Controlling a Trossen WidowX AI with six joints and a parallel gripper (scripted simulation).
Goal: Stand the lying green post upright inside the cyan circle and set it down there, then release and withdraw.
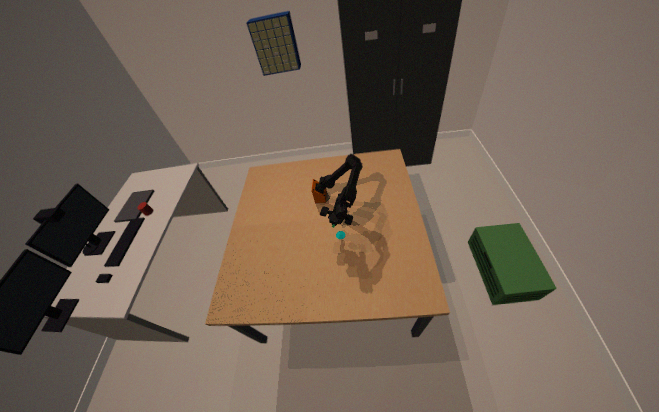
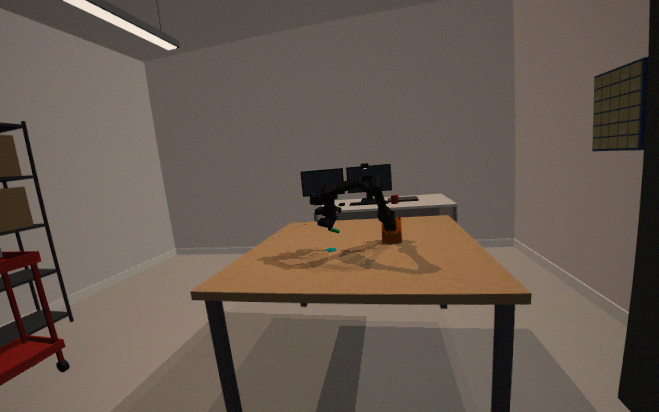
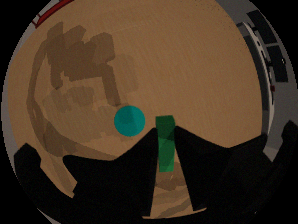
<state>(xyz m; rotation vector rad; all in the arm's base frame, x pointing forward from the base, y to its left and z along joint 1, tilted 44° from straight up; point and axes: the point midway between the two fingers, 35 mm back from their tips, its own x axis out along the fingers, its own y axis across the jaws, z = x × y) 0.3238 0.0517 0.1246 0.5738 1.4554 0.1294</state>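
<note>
My gripper tip is 30 mm to the right of the cyan circle and 110 mm above it. Also, from my gripper tip: green post: 20 mm behind, 10 mm below.
</note>
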